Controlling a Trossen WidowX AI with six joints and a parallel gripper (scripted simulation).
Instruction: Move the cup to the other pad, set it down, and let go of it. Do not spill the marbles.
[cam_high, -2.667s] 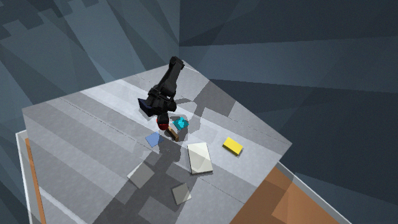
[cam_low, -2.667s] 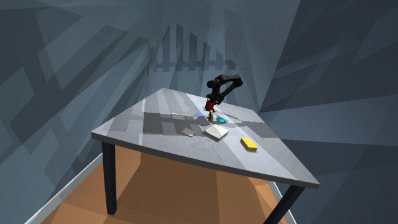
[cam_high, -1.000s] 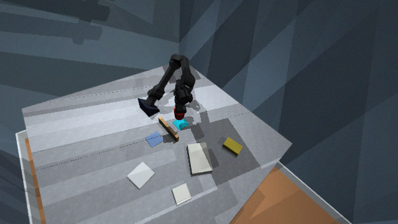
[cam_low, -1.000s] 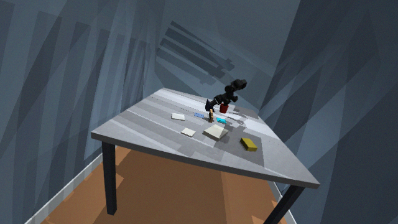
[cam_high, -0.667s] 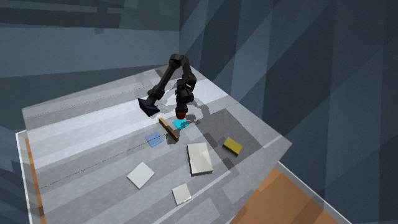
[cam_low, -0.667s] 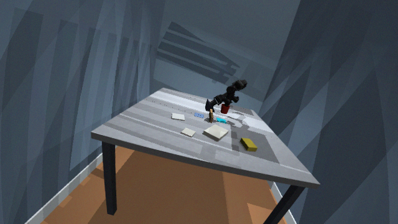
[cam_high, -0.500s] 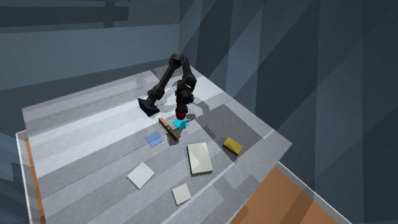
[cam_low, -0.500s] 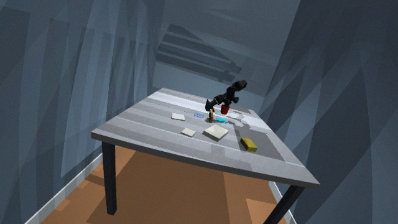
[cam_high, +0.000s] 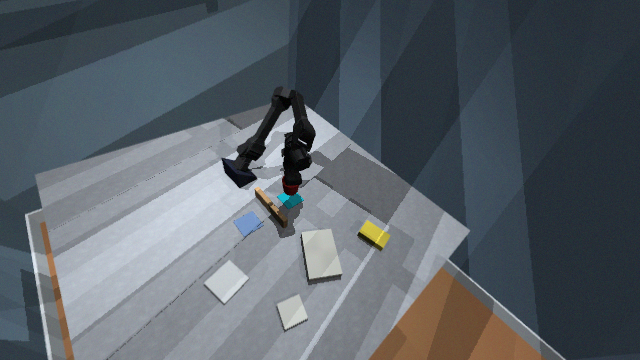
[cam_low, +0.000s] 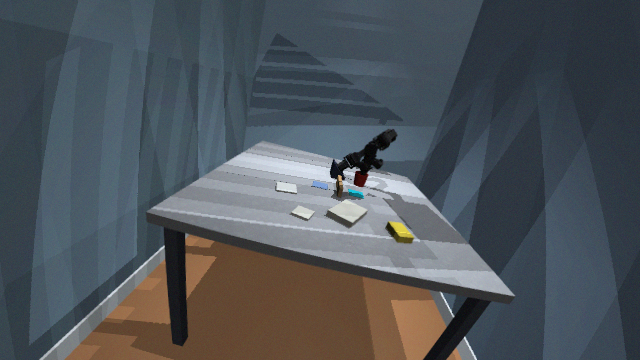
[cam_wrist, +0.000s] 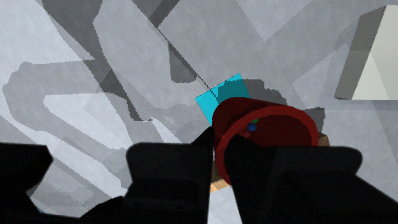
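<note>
My gripper tip is 4 cm short of the blue marble, 3 cm to the left of it and 2 cm above it. From my gripper tip the other things lie so: wooden bar 4 cm ahead, 12 cm to the right, 8 cm below; cup 3 cm ahead, 2 cm to the right; green marble 5 cm ahead, 2 cm to the right, 2 cm below.
</note>
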